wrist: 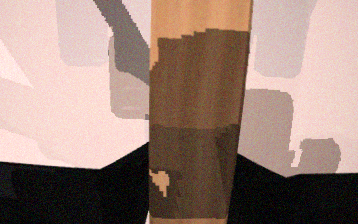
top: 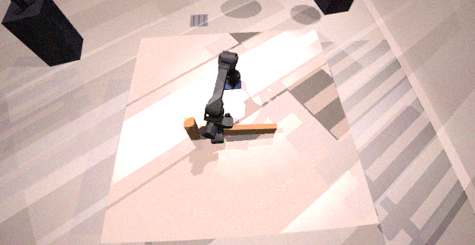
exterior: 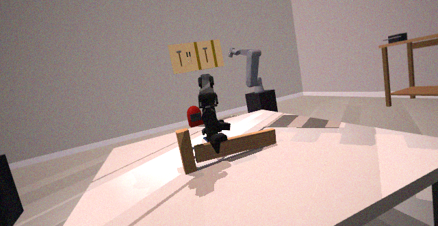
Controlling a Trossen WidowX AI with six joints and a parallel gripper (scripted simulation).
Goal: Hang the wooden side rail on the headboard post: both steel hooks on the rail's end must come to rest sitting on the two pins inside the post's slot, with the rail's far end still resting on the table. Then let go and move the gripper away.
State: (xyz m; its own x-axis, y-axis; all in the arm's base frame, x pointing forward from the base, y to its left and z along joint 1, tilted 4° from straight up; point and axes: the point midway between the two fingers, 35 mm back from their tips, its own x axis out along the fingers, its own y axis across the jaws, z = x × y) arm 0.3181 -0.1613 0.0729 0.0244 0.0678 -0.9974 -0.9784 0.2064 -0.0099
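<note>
My gripper tip is 13 cm to the left of the headboard post, 4 cm below it and 3 cm past it.
</note>
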